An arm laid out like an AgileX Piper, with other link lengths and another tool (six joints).
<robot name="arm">
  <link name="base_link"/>
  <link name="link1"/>
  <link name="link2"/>
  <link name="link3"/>
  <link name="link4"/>
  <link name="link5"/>
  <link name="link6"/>
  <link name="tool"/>
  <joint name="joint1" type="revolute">
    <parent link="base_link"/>
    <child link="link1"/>
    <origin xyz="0 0 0.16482" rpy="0 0 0"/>
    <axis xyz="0 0 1"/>
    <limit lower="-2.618" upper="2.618"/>
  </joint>
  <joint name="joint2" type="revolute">
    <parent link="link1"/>
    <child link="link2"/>
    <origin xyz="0 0 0" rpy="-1.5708 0 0"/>
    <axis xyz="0 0 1"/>
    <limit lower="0" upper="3.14"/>
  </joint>
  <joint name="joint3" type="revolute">
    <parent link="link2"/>
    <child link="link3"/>
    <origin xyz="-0.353 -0.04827 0" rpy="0 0 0"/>
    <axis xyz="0 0 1"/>
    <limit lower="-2.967" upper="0"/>
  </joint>
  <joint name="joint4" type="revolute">
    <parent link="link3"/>
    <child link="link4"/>
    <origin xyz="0.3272 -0.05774 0" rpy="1.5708 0 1.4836"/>
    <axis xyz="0 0 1"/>
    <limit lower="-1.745" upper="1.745"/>
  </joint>
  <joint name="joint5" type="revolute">
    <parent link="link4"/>
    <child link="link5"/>
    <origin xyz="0 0 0" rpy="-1.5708 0 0"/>
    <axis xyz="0 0 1"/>
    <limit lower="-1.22" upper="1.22"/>
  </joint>
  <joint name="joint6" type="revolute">
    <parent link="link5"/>
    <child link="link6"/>
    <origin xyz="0 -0.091 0" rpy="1.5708 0 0"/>
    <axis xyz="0 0 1"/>
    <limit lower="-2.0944" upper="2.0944"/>
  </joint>
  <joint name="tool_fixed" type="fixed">
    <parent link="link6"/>
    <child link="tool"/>
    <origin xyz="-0.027 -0.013 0.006" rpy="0 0.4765 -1.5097"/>
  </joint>
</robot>
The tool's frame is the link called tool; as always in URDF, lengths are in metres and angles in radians.
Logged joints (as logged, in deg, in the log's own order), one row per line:
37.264 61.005 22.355 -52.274 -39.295 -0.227
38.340 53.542 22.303 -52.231 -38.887 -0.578
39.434 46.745 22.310 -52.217 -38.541 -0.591
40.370 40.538 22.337 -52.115 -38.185 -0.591
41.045 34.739 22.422 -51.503 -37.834 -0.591
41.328 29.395 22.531 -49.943 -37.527 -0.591
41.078 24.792 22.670 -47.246 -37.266 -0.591
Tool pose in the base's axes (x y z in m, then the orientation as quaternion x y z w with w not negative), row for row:
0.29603 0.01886 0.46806 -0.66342 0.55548 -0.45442 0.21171
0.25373 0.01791 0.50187 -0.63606 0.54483 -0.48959 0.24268
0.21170 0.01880 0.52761 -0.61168 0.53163 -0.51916 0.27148
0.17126 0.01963 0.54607 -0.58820 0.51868 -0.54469 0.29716
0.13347 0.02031 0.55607 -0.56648 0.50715 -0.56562 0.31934
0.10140 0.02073 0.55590 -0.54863 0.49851 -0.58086 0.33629
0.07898 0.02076 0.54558 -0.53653 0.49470 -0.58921 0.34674
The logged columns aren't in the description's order. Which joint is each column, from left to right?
Columns, left to right: joint5, joint2, joint4, joint3, joint6, joint1.
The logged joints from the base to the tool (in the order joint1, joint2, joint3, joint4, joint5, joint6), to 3 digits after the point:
-0.227 61.005 -52.274 22.355 37.264 -39.295
-0.578 53.542 -52.231 22.303 38.340 -38.887
-0.591 46.745 -52.217 22.310 39.434 -38.541
-0.591 40.538 -52.115 22.337 40.370 -38.185
-0.591 34.739 -51.503 22.422 41.045 -37.834
-0.591 29.395 -49.943 22.531 41.328 -37.527
-0.591 24.792 -47.246 22.670 41.078 -37.266

